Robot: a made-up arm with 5 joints.
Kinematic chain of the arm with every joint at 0, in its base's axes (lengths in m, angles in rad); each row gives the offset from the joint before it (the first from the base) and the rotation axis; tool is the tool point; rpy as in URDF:
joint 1: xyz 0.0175 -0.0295 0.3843 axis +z
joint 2: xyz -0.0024 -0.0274 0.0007 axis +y
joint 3: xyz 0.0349 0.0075 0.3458 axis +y
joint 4: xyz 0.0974 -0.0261 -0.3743 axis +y
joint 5: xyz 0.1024 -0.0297 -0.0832 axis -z
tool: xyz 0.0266 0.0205 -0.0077 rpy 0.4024 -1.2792 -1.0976
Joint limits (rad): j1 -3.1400..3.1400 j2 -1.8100..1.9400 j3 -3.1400..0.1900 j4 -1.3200..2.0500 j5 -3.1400..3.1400
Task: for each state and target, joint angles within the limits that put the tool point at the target. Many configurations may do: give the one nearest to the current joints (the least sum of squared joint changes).
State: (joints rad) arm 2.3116 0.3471 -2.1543 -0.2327 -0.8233
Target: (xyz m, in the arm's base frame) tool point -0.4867 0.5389 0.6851
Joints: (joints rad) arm 2.3521 0.7713 -2.0581 -0.1040 -0.8128
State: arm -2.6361 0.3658 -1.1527 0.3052 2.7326
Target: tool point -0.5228 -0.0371 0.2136
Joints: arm -2.9315 0.6703 -0.9825 0.3533 2.7234
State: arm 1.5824 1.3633 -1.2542 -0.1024 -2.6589
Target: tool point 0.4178 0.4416 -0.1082
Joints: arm 1.0030 1.7188 -1.9663 -0.0257 -2.7392
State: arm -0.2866 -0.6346 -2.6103 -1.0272 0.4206
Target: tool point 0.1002 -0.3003 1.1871
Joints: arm -1.0172 0.1450 -2.3796 -0.1927 0.5468
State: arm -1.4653 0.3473 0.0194 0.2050 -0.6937
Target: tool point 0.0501 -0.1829 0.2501
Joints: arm -1.0894 -0.1422 0.1900 0.0859 -0.9397
